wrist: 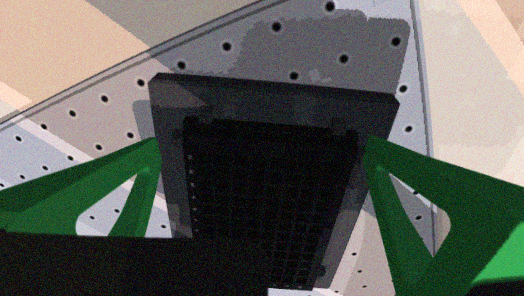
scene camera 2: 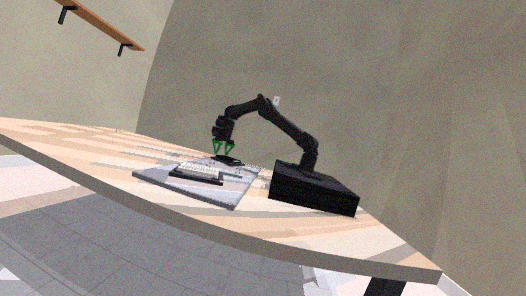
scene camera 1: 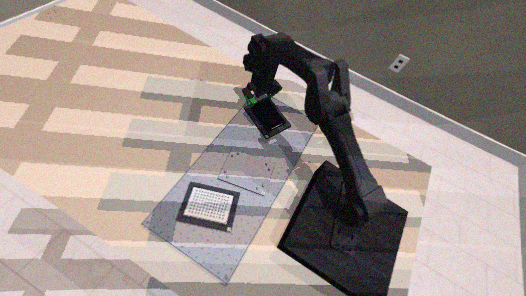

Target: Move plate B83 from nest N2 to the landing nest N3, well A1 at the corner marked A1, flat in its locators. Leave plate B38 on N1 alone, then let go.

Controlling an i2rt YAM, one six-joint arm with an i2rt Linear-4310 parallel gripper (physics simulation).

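A black well plate [scene camera 1: 269, 116] [wrist: 270, 190] sits in a dark nest [wrist: 280, 97] at the far end of the perforated board. A white well plate [scene camera 1: 209, 204] [scene camera 2: 196, 170] sits in another dark nest [scene camera 1: 205, 222] nearer the other end. A pale nest [scene camera 1: 245, 172] with small locators lies empty between them. Plate and nest names cannot be read. My gripper [scene camera 1: 262, 100] [scene camera 2: 223, 153] [wrist: 262, 148] is open, low over the black plate. Its green fingers stand on either side of that plate in the wrist view. The plate's near end is partly hidden by the gripper body.
The perforated board [scene camera 1: 227, 272] [scene camera 2: 234, 205] lies on the wooden table [scene camera 2: 320, 252]. The arm's black base [scene camera 1: 345, 250] [scene camera 2: 312, 192] stands beside the board. A wall shelf [scene camera 2: 100, 26] is high at the back left, away from the arm.
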